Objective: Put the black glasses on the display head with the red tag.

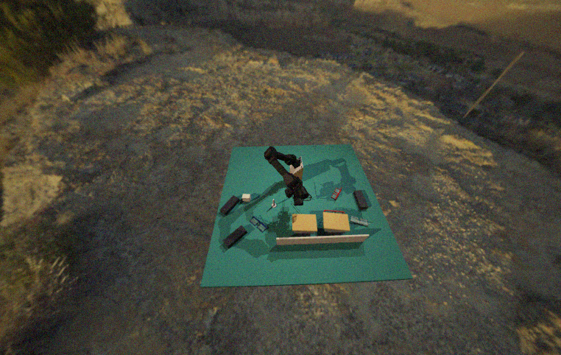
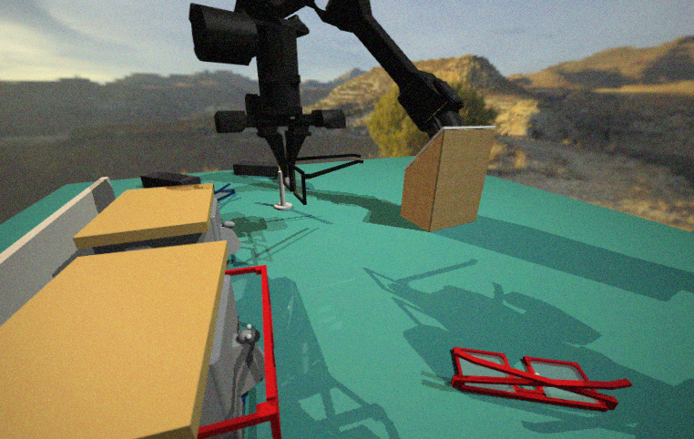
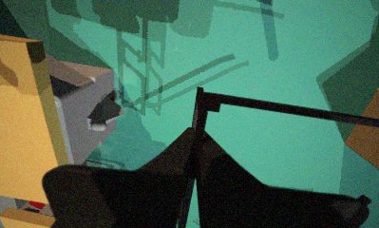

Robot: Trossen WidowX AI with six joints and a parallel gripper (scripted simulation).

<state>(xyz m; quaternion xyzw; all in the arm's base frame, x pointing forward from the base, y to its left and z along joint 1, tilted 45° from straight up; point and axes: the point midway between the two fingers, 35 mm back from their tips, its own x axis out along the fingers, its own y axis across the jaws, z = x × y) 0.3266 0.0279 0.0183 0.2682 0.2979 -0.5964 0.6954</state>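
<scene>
Now: the small white stand 180 mm to the right of my gripper tip, 90 mm below it and 10 mm behind it. Round my gripper tip: white board 270 mm ahead, 170 mm to the left, 60 mm below; white cube 410 mm to the right, 90 mm below, 50 mm behind.
</scene>
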